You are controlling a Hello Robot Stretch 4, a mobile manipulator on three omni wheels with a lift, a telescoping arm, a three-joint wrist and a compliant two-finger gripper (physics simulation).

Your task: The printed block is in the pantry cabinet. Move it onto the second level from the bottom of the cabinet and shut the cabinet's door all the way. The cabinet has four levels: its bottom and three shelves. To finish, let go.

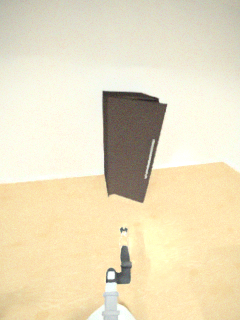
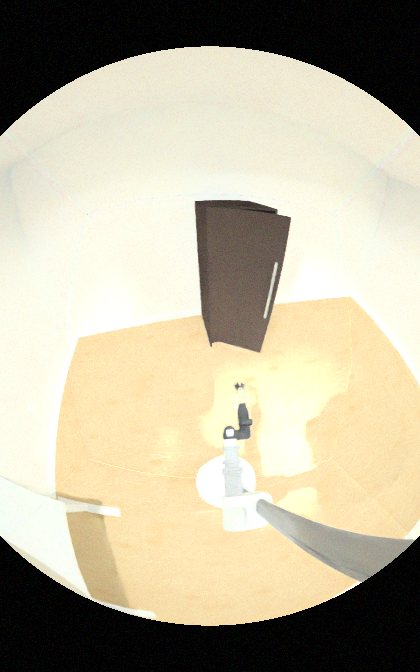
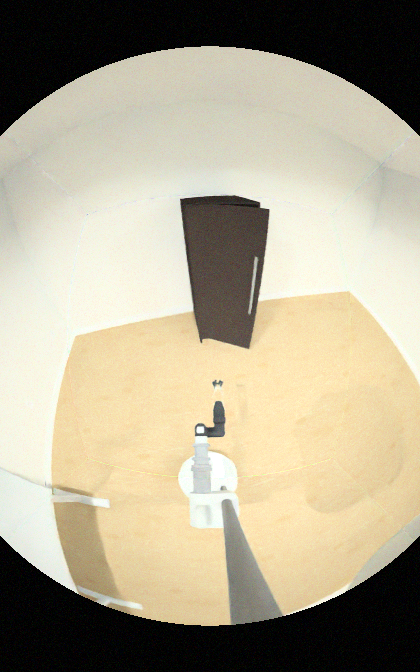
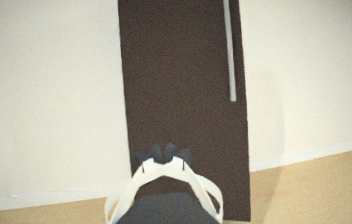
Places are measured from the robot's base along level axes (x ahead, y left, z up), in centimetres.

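Where they show: gripper, fingertip midpoint: (image 1: 123,226) (image 3: 217,379) (image 4: 163,155).
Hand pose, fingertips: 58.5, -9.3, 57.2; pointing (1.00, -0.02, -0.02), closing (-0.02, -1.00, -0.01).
Note:
After its pixels a point has its place, as x, y, z.
The dark brown pantry cabinet (image 1: 129,93) @(172.3, -18.7, 137.3) (image 2: 200,260) (image 3: 220,200) @(144.6, -18.6, 137.3) stands against the back wall. Its door (image 1: 130,145) @(122.3, -18.2, 94.2) (image 2: 242,280) (image 3: 225,275) @(121.7, -19.4, 87.2) (image 4: 175,75) @(122.8, -17.1, 73.8) is ajar, its right edge standing out from the cabinet front. The door's long pale handle (image 1: 149,159) @(108.5, -36.1, 86.6) (image 2: 270,290) (image 3: 253,285) @(108.1, -36.7, 87.0) (image 4: 230,50) @(108.2, -36.2, 80.0) is near that edge. My gripper (image 1: 124,229) @(58.5, -9.3, 57.2) (image 2: 239,385) (image 3: 217,383) @(58.5, -9.3, 57.2) (image 4: 163,155) @(58.5, -9.3, 57.2) is shut and empty, in front of the door and apart from it. The printed block does not show; the door hides the cabinet's inside and its levels.
My arm (image 1: 111,300) @(17.1, -0.3, 68.5) (image 2: 232,470) (image 3: 201,470) @(7.4, -0.4, 70.2) is short, over my white base (image 2: 207,482) (image 3: 186,475) @(2.0, 14.2, 18.7). Pale walls enclose the wooden floor (image 1: 50,240) @(72.8, 69.3, -2.7) (image 2: 135,390) (image 3: 125,390) @(77.5, 81.6, -2.7) (image 4: 305,195) @(153.1, -97.5, -2.7). A white object with bars (image 2: 92,509) (image 3: 82,499) stands at the lower left.

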